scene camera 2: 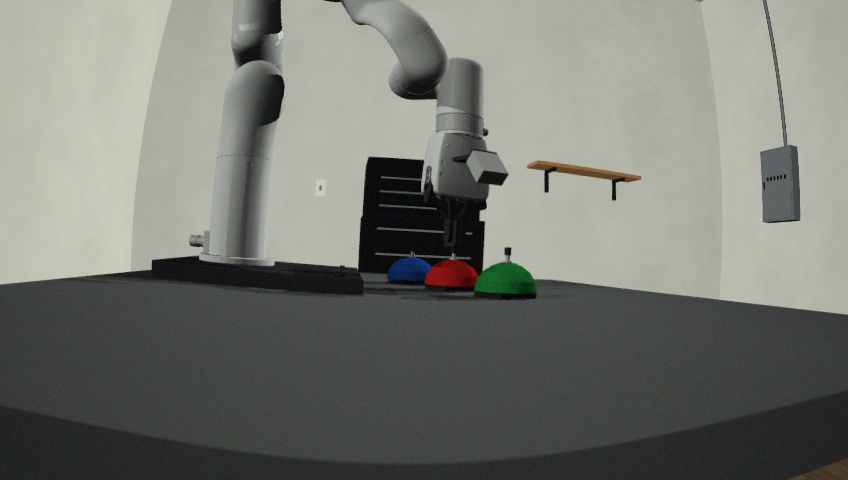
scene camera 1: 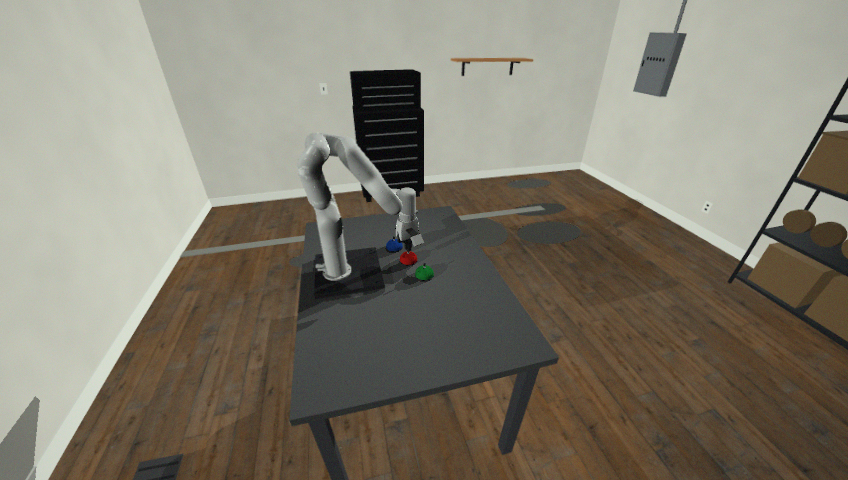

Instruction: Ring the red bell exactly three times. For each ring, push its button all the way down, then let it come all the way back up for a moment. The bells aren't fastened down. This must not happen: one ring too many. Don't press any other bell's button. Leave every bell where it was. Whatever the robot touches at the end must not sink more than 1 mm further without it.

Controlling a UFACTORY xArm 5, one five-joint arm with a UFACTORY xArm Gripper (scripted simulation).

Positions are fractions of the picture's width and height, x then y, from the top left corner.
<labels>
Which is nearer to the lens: the green bell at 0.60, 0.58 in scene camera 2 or the blue bell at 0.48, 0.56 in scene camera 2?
The green bell.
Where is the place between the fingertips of my gripper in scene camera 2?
0.53, 0.51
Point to a red bell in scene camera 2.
At 0.53, 0.57
</labels>
